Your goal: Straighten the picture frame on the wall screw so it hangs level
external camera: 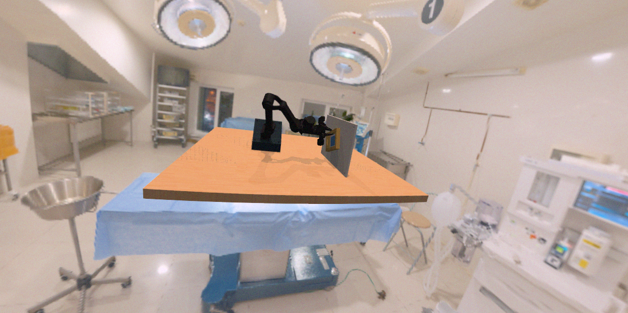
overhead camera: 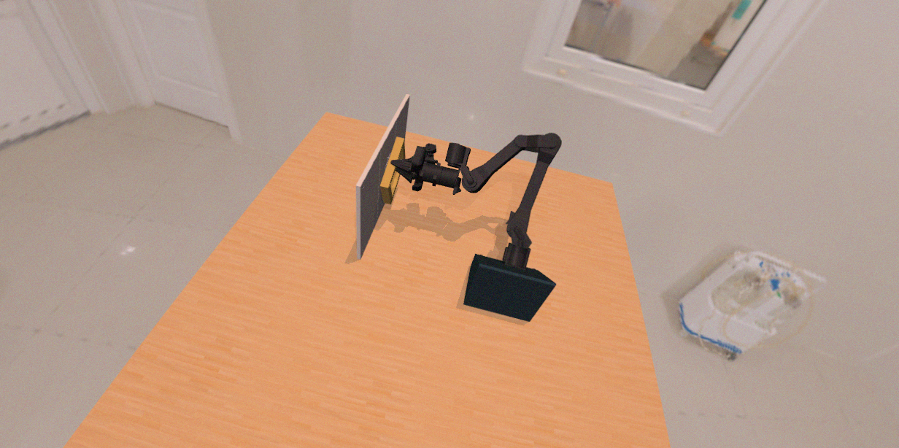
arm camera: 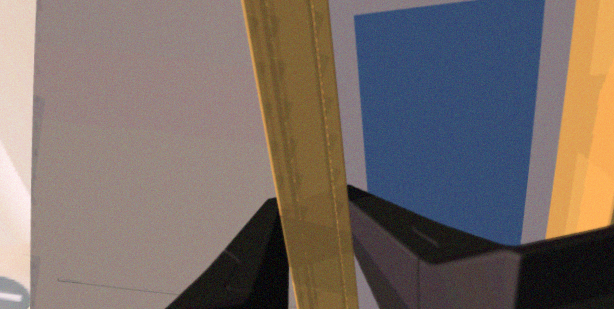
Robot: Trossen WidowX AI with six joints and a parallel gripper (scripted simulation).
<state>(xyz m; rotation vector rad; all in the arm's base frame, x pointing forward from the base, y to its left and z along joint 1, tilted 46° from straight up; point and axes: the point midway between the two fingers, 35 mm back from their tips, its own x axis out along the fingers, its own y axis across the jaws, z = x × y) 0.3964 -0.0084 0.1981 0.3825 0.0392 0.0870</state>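
Right now my gripper tip is 10 mm short of the picture frame, 20 mm to the left of it and 50 mm above it. The rest, counted from my gripper tip: grey wall panel: 20 mm ahead, 20 mm to the right, 60 mm below.
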